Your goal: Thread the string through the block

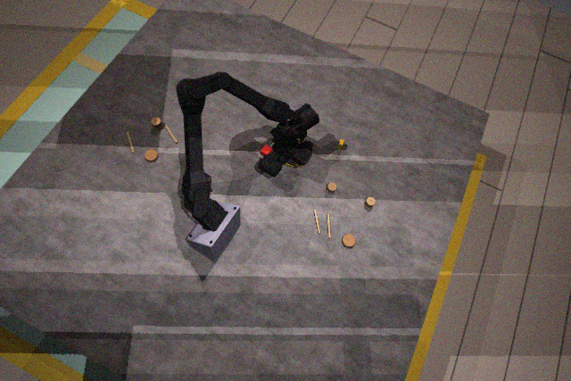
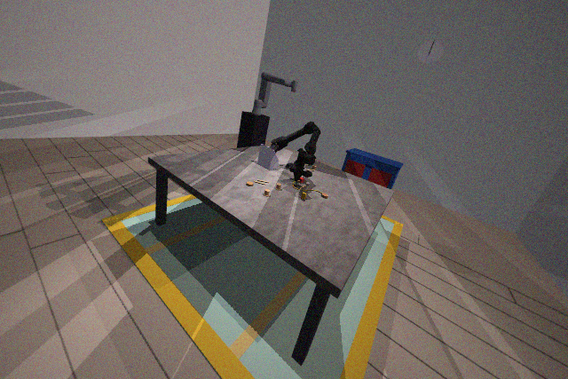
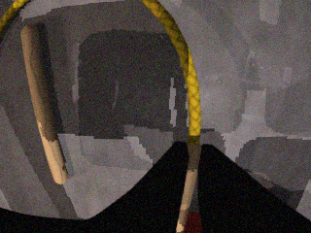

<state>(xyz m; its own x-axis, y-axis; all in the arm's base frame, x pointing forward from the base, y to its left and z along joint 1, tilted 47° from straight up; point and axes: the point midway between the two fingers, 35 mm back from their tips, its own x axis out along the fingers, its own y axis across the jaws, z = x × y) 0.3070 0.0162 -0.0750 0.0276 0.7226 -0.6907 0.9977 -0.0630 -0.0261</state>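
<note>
Now: gripper tip 60 mm to the right of the red block. From my gripper tip the other things lie so: round wooden block 180 mm to the right; then yellow block 160 mm ahead, 140 mm to the right; then round wooden button 220 mm ahead, 20 mm to the left, 10 mm below.
</note>
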